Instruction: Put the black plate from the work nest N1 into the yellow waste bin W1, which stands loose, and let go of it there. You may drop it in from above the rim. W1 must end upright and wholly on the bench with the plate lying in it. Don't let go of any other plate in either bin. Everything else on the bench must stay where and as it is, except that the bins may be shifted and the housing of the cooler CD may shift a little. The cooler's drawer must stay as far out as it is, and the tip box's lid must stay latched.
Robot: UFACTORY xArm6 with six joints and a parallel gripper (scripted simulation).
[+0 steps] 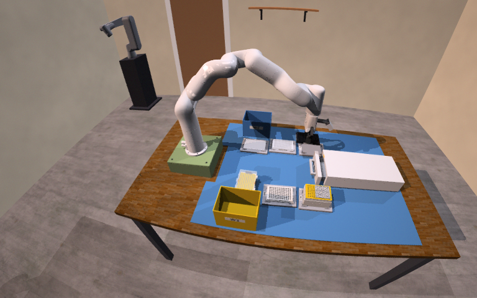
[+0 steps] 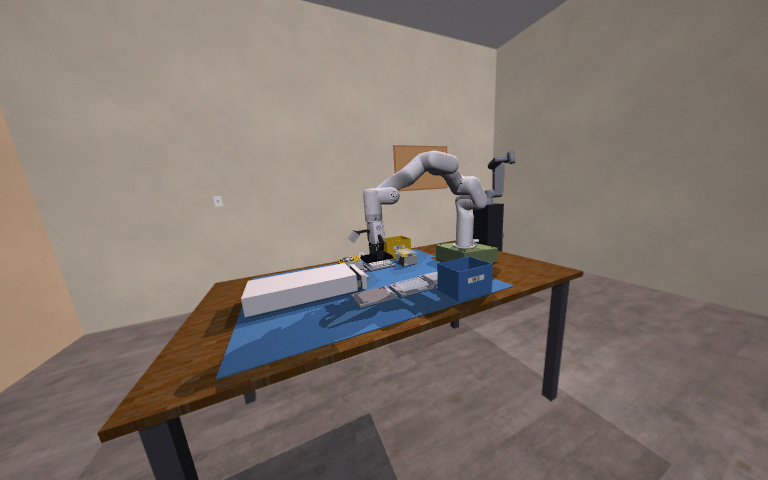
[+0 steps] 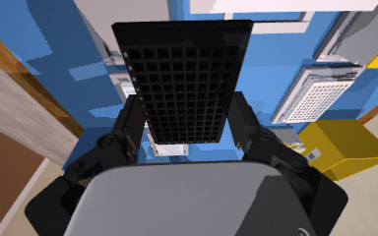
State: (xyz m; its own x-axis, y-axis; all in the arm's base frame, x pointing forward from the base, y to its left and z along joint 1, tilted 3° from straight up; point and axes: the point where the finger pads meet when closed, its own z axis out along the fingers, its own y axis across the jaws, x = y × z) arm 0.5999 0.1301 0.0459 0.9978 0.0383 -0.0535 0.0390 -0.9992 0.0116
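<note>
Now: hand 44 cm to the left of the yellow bin W1, 28 cm past it and 12 cm above it. From my hand the other things lie so: black plate: 1 cm below; grey work nest: 15 cm below, 8 cm to the left, 5 cm ahead; drawer: 19 cm ahead, 13 cm below, 10 cm to the right.
</note>
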